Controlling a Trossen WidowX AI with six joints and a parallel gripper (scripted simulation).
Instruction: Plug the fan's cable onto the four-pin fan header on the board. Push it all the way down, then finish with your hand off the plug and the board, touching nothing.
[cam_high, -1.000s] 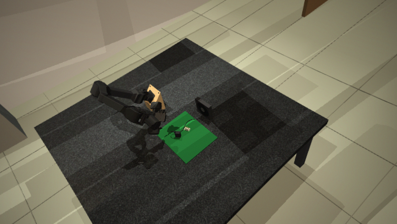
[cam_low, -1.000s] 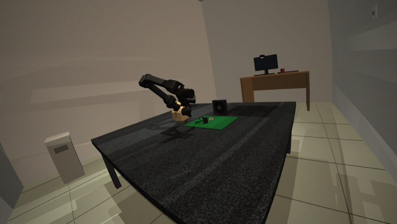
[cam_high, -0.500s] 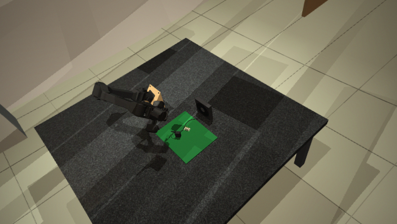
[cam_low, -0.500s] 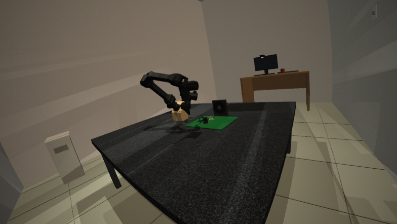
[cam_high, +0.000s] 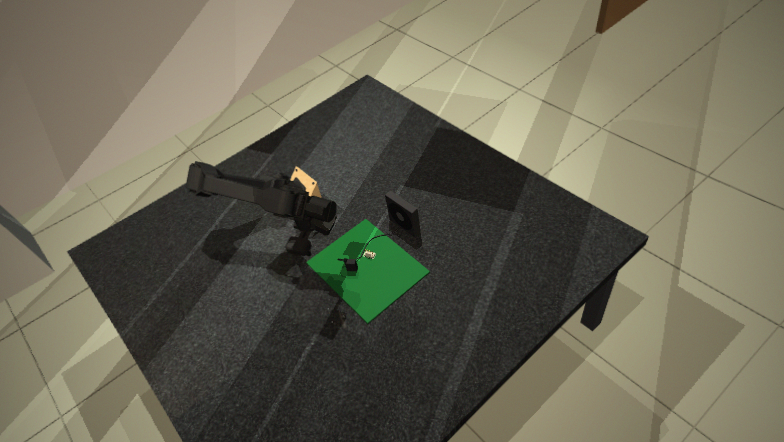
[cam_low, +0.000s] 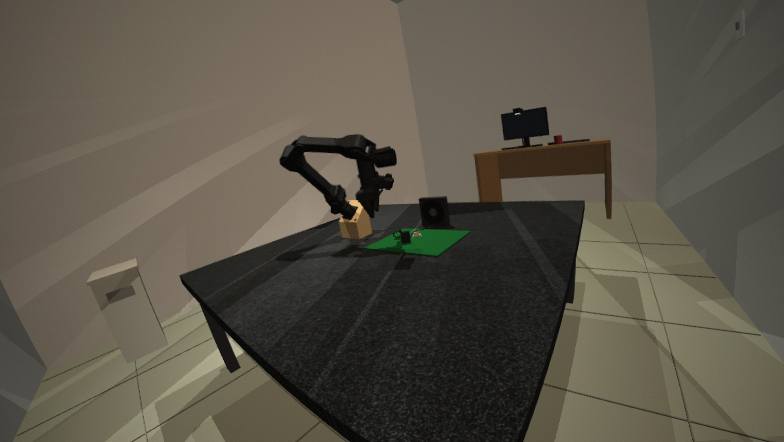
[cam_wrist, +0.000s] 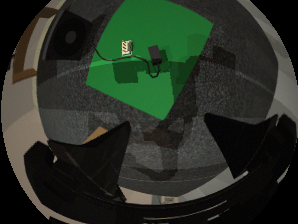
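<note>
My gripper tip is 7 cm short of the dark fan plug, 6 cm to the right of it and 10 cm above it. The rest, counted from my gripper tip: black fan 4 cm ahead, 28 cm to the left, 6 cm below; then green board 9 cm ahead, 10 cm to the left, 13 cm below.
</note>
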